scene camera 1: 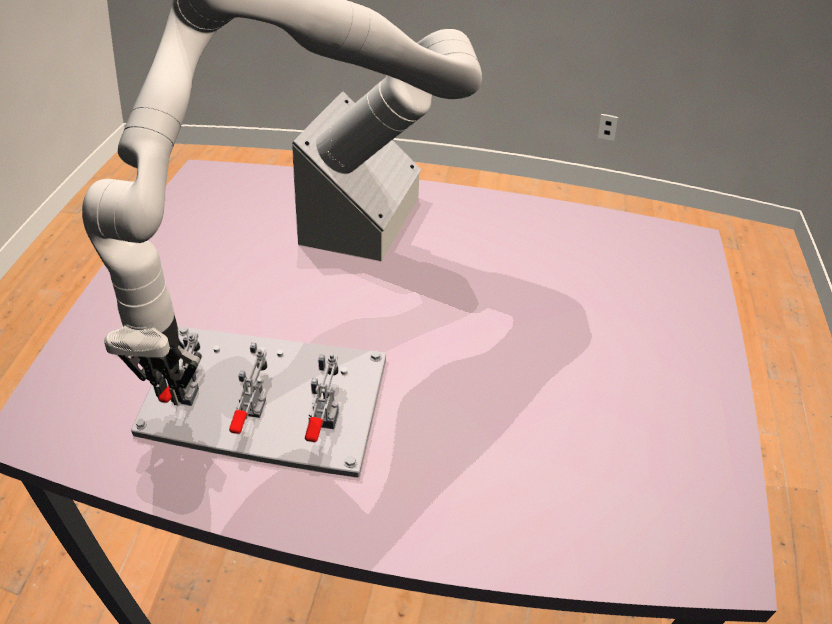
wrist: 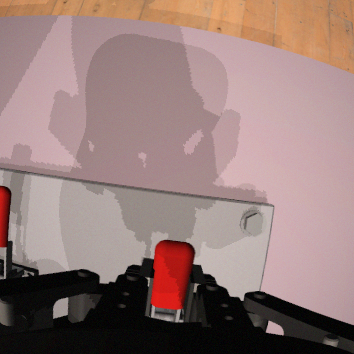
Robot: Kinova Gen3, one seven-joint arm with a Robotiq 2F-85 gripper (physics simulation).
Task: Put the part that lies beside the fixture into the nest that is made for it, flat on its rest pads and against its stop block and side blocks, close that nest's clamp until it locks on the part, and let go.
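Pixels of known places: gripper, fingertip midpoint: (scene camera 1: 172, 399) (wrist: 169, 278); arm's base, link origin: (scene camera 1: 336, 152).
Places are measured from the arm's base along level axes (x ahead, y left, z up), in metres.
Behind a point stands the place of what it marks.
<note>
The fixture plate (scene camera 1: 288, 439) {x 0.513, y 0.073, z -0.159 m} (wrist: 225, 230) {x 0.545, y -0.137, z -0.159 m} carries a row of three clamps with red handles. My gripper (scene camera 1: 170, 396) {x 0.518, y -0.106, z -0.125 m} (wrist: 169, 278) {x 0.518, y -0.106, z -0.125 m} is shut on the red handle (scene camera 1: 163, 394) {x 0.534, y -0.106, z -0.097 m} (wrist: 173, 277) {x 0.527, y -0.106, z -0.100 m} of the left clamp in the scene view. The fingers stand on either side of the handle, low over the plate's front part. The gripper hides much of that clamp in the scene view. The nest there is hidden, and I cannot tell whether a part lies in it. No loose part shows beside the fixture in either view.
The middle clamp's red handle (scene camera 1: 237, 421) {x 0.530, y 0.006, z -0.123 m} (wrist: 4, 217) {x 0.528, y -0.003, z -0.125 m} is close beside the gripper. The right clamp's red handle (scene camera 1: 313, 429) {x 0.523, y 0.116, z -0.113 m} is farther along the plate. Hex bolts (scene camera 1: 350, 462) (wrist: 251, 223) stand at the plate's corners. The robot's base (scene camera 1: 339, 214) {x 0.065, y 0.024, z -0.089 m} stands at the back of the pink table (scene camera 1: 604, 403) {x 0.333, y 0.510, z -0.174 m}.
</note>
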